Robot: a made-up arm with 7 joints. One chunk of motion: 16 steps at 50 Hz.
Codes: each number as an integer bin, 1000 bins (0 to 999) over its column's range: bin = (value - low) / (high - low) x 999, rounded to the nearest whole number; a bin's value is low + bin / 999 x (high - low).
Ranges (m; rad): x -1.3..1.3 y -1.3..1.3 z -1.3..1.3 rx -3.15..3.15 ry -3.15..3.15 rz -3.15..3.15
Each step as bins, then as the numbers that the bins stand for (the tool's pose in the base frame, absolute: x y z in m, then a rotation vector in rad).
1 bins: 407 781 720 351 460 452
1 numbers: -0.2407 0.7326 0.5739 -0.9365 -0.2491 -0.2995
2 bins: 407 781 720 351 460 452
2 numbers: -0.2407 0.7326 0.5739 -0.9365 -0.2491 -0.2995
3 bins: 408 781 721 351 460 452
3 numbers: -0.2381 0.7326 0.5765 -0.9365 -0.2491 -0.2995
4 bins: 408 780 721 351 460 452
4 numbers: -0.2381 0.7300 0.5765 -0.9365 -0.2491 -0.2995
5 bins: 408 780 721 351 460 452
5 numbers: -0.2381 0.7300 0.5765 -0.9365 -0.2491 -0.2995
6 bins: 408 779 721 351 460 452
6 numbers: -0.2381 0.7274 0.5765 -0.9365 -0.2491 -0.2995
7 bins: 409 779 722 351 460 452
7 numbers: -0.2355 0.7274 0.5791 -0.9365 -0.2491 -0.2995
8 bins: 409 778 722 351 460 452
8 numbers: -0.2355 0.7248 0.5791 -0.9365 -0.2491 -0.2995
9 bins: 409 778 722 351 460 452
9 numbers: -0.2355 0.7248 0.5791 -0.9365 -0.2491 -0.2995
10 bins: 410 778 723 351 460 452
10 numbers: -0.2329 0.7248 0.5817 -0.9365 -0.2491 -0.2995
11 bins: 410 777 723 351 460 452
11 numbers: -0.2329 0.7222 0.5817 -0.9365 -0.2491 -0.2995
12 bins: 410 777 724 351 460 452
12 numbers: -0.2329 0.7222 0.5843 -0.9365 -0.2491 -0.2995
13 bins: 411 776 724 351 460 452
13 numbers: -0.2303 0.7196 0.5843 -0.9365 -0.2491 -0.2995
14 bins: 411 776 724 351 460 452
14 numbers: -0.2303 0.7196 0.5843 -0.9365 -0.2491 -0.2995
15 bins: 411 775 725 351 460 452
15 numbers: -0.2303 0.7170 0.5869 -0.9365 -0.2491 -0.2995
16 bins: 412 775 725 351 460 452
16 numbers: -0.2277 0.7170 0.5869 -0.9365 -0.2491 -0.2995
